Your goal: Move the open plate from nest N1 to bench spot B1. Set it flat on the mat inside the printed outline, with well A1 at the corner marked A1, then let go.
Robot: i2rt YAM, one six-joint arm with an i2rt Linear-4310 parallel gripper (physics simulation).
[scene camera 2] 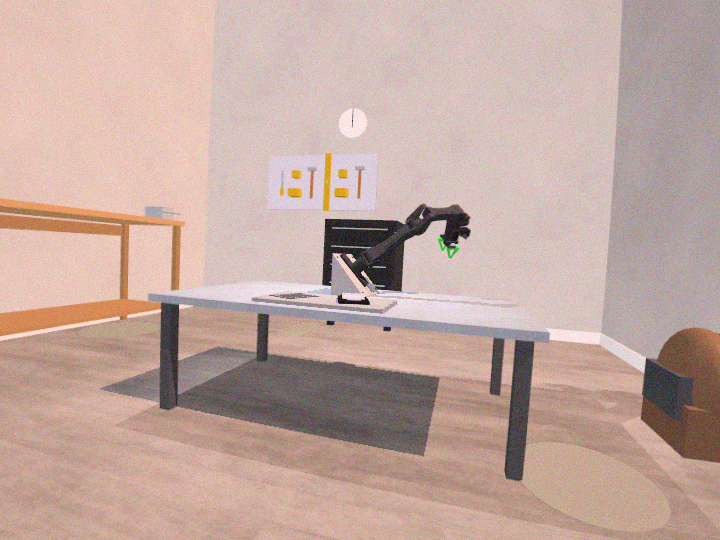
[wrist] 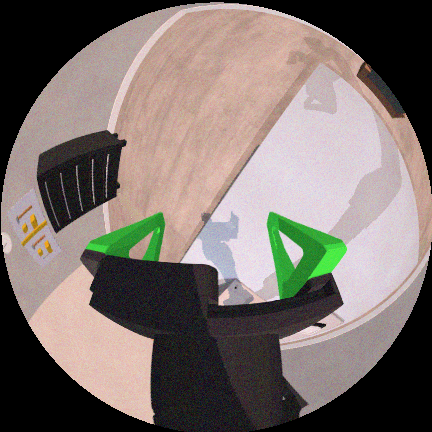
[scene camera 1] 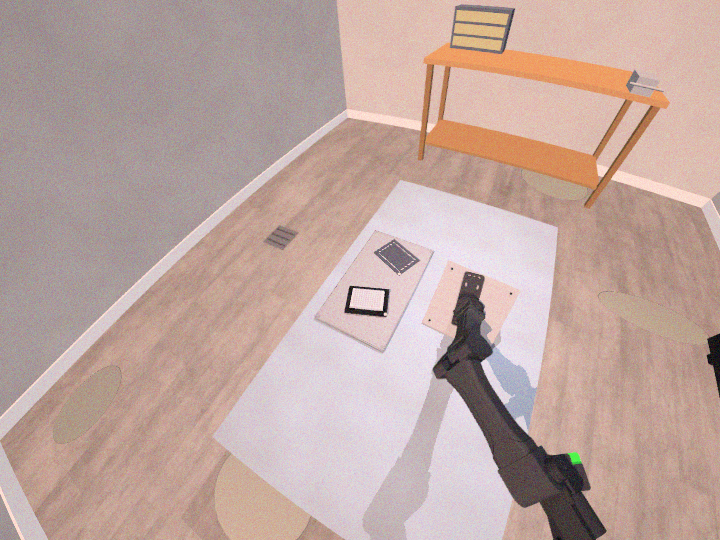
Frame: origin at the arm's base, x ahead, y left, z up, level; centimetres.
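Seen in the pictures: gripper, fingertip midpoint: (scene camera 2: 446, 254) (wrist: 215, 217); arm's base, origin of the base link: (scene camera 2: 353, 270) (scene camera 1: 467, 300).
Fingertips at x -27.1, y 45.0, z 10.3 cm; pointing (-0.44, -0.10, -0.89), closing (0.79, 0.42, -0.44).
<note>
Offsets run from my fingertips to a thing's top centre. "*": to the spot under its first point. Level surfaces: height alone.
The open plate {dy -36.0, dx +62.3, dz -18.5 cm} (scene camera 1: 367, 299) is white and lies flat in a black nest {dy -36.0, dx +62.3, dz -19.3 cm} (scene camera 1: 348, 308) (scene camera 2: 353, 301) on the pale board (scene camera 1: 354, 270) (scene camera 2: 382, 305). Part of the black nest {* dy -30.4, dx +66.2, dz -19.3 cm} (wrist: 319, 325) shows low in the wrist view, behind the gripper body. The dark mat with the printed outline {dz -20.9 cm} (scene camera 1: 396, 256) (scene camera 2: 293, 295) lies on the same board, turned relative to the nest. Corner letters are too small to read. My gripper (scene camera 2: 446, 253) (wrist: 215, 217) is open, with nothing between its green fingers, high above the table and away from the plate. In scene camera 1 its fingers are mostly hidden.
The arm base stands on a pale mounting plate (scene camera 1: 439, 299) beside the board. The pale table {dz -22.4 cm} (scene camera 1: 325, 406) (scene camera 2: 465, 316) carries both. An orange workbench (scene camera 1: 546, 65), a black drawer cabinet (scene camera 2: 362, 232) (wrist: 80, 180) and a brown chair-like object (scene camera 2: 692, 395) stand around the room.
</note>
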